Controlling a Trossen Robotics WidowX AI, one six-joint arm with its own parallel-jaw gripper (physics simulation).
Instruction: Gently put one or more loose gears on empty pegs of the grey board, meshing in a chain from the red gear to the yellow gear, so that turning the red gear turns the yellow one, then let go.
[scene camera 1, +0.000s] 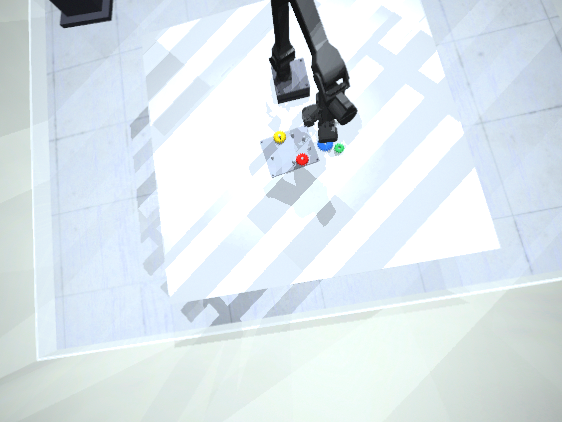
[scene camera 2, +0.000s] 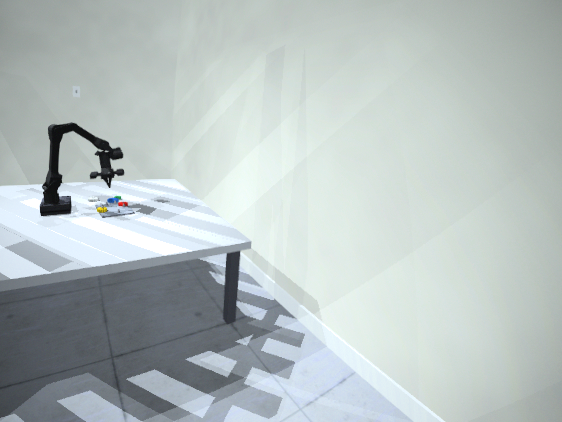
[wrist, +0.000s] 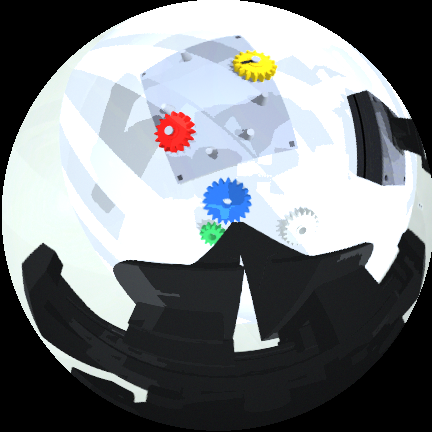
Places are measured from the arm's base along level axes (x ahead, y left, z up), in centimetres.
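Pixels of known places: gripper, fingertip midpoint: (scene camera 2: 109, 187) (wrist: 236, 227); arm's base, origin of the base link: (scene camera 1: 283, 74) (scene camera 2: 51, 202).
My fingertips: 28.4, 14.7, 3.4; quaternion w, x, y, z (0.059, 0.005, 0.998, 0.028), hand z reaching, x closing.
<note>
For each thing: its top centre in the pictures, then the offset to it from my fingertips, as dx, dy, dz. "spot": a spot on its surface instead. Level surfaces: height alone.
- grey board, middle of its top: (wrist: 208, 80) (scene camera 1: 288, 147) (scene camera 2: 113, 204) +2.5, -14.4, -6.0
- red gear, surface spot: (wrist: 175, 132) (scene camera 1: 303, 156) spot: +6.9, -8.6, -6.5
- yellow gear, middle of its top: (wrist: 255, 60) (scene camera 1: 279, 135) (scene camera 2: 101, 207) -3.1, -17.9, -6.4
- blue gear, middle of its top: (wrist: 226, 203) (scene camera 1: 325, 143) (scene camera 2: 112, 199) +1.4, +0.8, -7.3
- small green gear, middle of its top: (wrist: 211, 236) (scene camera 1: 339, 147) (scene camera 2: 117, 196) +3.8, +6.3, -7.3
- white gear, middle of its top: (wrist: 302, 230) (scene camera 2: 93, 197) -10.3, +5.1, -7.3
- white table, its level: dz -9.0
The grey board (scene camera 1: 285, 152) (wrist: 220, 100) lies flat on the table. The red gear (scene camera 1: 302, 159) (wrist: 175, 132) (scene camera 2: 123, 204) and the yellow gear (scene camera 1: 279, 137) (wrist: 256, 66) (scene camera 2: 102, 210) sit on its pegs, apart from each other. Several pegs on the board stand bare. The blue gear (scene camera 1: 325, 146) (wrist: 227, 209) (scene camera 2: 112, 200) lies on the table beside the board. The small green gear (scene camera 1: 339, 148) (wrist: 212, 234) (scene camera 2: 118, 197) lies close to the blue one. A white gear (wrist: 301, 229) (scene camera 2: 93, 199) lies on the table to their right in the wrist view. My gripper (scene camera 2: 109, 186) (wrist: 236, 227) is shut and empty, above the table near the blue gear.
The arm's base (scene camera 1: 292, 87) (scene camera 2: 56, 206) (wrist: 367, 140) stands on the table near the board's yellow-gear side. The white table (scene camera 1: 200, 225) (scene camera 2: 210, 235) reaches beyond the board on all sides. A wall (scene camera 2: 375, 175) stands beyond the table.
</note>
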